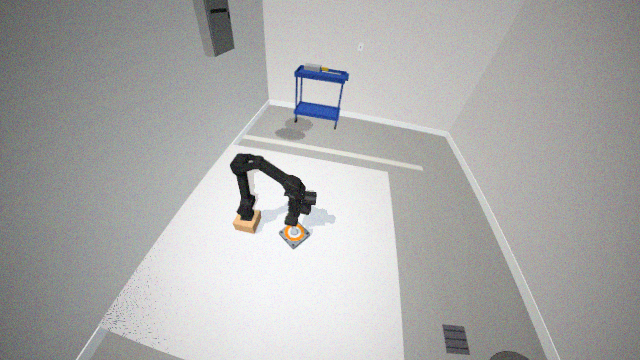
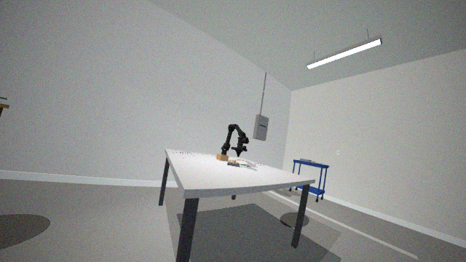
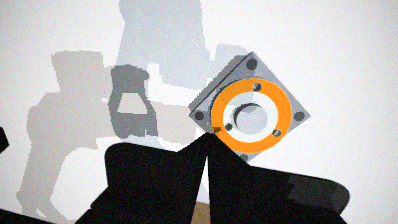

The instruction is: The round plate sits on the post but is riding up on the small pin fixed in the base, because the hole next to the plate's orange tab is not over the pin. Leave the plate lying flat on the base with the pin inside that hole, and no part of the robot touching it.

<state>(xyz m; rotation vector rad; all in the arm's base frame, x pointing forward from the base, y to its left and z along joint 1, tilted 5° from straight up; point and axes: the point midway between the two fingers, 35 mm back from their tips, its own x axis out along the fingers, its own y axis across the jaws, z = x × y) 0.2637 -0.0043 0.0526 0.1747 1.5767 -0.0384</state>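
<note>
Right now the square grey base is 7 cm below my gripper tip and 5 cm to the right of it.
</note>
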